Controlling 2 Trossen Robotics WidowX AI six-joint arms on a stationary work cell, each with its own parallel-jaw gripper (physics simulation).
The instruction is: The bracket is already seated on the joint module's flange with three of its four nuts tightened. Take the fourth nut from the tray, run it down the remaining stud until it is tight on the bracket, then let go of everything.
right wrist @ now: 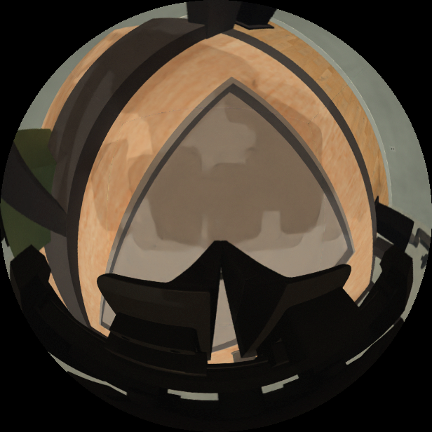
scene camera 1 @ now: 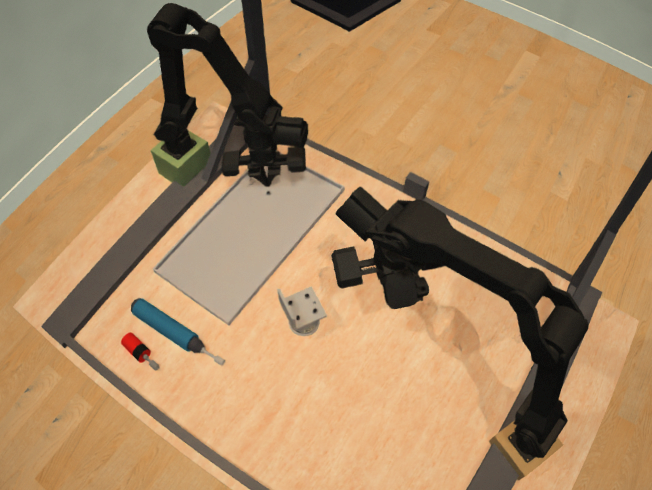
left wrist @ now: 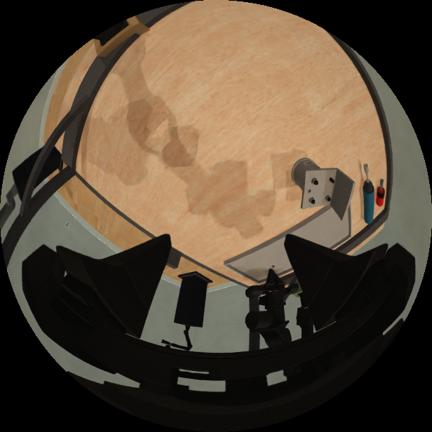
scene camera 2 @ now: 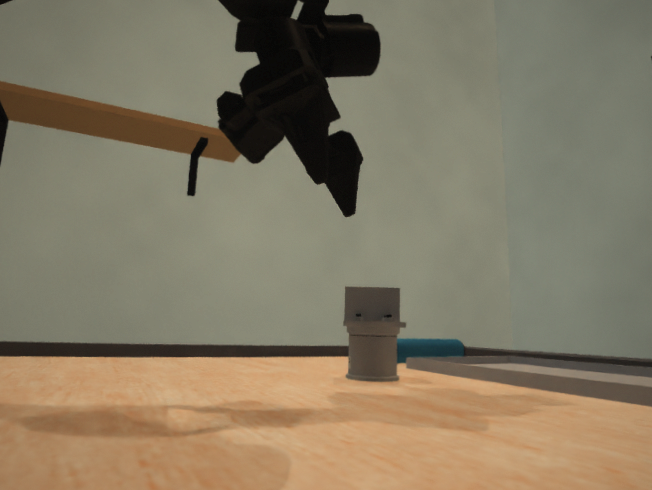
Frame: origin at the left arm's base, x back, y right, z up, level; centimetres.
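Seen in the pictures: left gripper, fingertip midpoint: [scene camera 2: 337,200]; right gripper, fingertip midpoint: [scene camera 1: 268,185]; left arm's base at its link origin: [scene camera 1: 529,440]; right arm's base at its link origin: [scene camera 1: 178,146].
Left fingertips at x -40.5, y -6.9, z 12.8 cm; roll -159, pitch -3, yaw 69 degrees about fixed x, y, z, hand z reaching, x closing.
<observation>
Offsets run from my left fingertips to a thing's middle.
The fourth nut @(dy -4.4, dx -37.8, dz -16.6 cm) [scene camera 1: 268,192] [left wrist: 273,266], a small dark dot, lies on the grey tray @(dy -12.7, dx -31.3, dz -16.5 cm) [scene camera 1: 237,247] [scene camera 2: 527,377] [left wrist: 320,237] [right wrist: 235,185]. My right gripper [scene camera 1: 267,183] [left wrist: 270,268] [right wrist: 219,246] is shut and empty above the tray, its tips close to the nut, which does not show in the right wrist view. The grey L-shaped bracket @(dy -14.1, dx -5.7, dz -9.1 cm) [scene camera 1: 302,308] [scene camera 2: 372,303] [left wrist: 320,190] sits on the upright joint module @(dy -14.1, dx -5.7, dz -13.6 cm) [scene camera 1: 304,330] [scene camera 2: 372,358] [left wrist: 303,171]; one stud [left wrist: 332,180] looks bare, the other three carry dark nuts. My left gripper [scene camera 2: 334,198] [left wrist: 229,240] is open and empty, high off to the bracket's side.
A blue driver @(dy -38.0, dx -16.2, dz -15.3 cm) [scene camera 1: 164,324] [left wrist: 368,202] and a shorter red driver @(dy -46.5, dx -16.0, dz -15.6 cm) [scene camera 1: 135,346] [left wrist: 380,195] lie on the table beyond the tray's near end. Dark frame bars [scene camera 1: 131,258] edge the table. The green base block @(dy -18.0, dx -56.2, dz -12.9 cm) [scene camera 1: 180,160] stands by the right arm.
</observation>
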